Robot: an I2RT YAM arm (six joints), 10 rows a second.
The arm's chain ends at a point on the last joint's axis. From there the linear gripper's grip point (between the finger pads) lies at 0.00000 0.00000 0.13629 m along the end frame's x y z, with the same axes.
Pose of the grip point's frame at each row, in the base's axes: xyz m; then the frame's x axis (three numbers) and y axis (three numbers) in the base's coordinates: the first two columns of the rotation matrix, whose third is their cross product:
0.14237 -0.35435 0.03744 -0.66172 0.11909 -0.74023 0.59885 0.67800 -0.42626
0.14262 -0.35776 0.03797 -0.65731 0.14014 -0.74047 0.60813 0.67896 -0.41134
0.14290 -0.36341 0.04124 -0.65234 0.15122 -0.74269 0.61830 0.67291 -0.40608
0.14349 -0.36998 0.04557 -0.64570 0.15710 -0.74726 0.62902 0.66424 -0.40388
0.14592 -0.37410 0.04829 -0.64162 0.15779 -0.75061 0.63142 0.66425 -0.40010
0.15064 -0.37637 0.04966 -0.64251 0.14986 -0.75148 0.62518 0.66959 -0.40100
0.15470 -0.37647 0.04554 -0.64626 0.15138 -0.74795 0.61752 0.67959 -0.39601
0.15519 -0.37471 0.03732 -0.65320 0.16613 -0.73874 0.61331 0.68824 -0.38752
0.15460 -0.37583 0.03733 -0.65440 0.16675 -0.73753 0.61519 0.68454 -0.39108
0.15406 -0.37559 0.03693 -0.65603 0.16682 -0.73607 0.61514 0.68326 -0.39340
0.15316 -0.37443 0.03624 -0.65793 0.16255 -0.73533 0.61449 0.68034 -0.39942
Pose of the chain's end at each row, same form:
0.08089 -0.25549 0.10831 -0.66172 0.11909 -0.74023 0.59885 0.67800 -0.42626
0.08196 -0.25954 0.11041 -0.65731 0.14014 -0.74047 0.60813 0.67896 -0.41134
0.08316 -0.26472 0.11381 -0.65234 0.15122 -0.74269 0.61830 0.67291 -0.40608
0.08449 -0.27038 0.11749 -0.64570 0.15710 -0.74726 0.62902 0.66424 -0.40388
0.08657 -0.27452 0.11996 -0.64162 0.15779 -0.75061 0.63142 0.66425 -0.40010
0.09025 -0.27722 0.12106 -0.64251 0.14986 -0.75148 0.62518 0.66959 -0.40100
0.09359 -0.27864 0.11814 -0.64626 0.15138 -0.74795 0.61752 0.67959 -0.39601
0.09467 -0.27846 0.11248 -0.65320 0.16613 -0.73874 0.61331 0.68824 -0.38752
0.09468 -0.27911 0.11236 -0.65440 0.16675 -0.73753 0.61519 0.68454 -0.39108
0.09446 -0.27871 0.11201 -0.65603 0.16682 -0.73607 0.61514 0.68326 -0.39340
0.09383 -0.27703 0.11086 -0.65793 0.16255 -0.73533 0.61449 0.68034 -0.39942

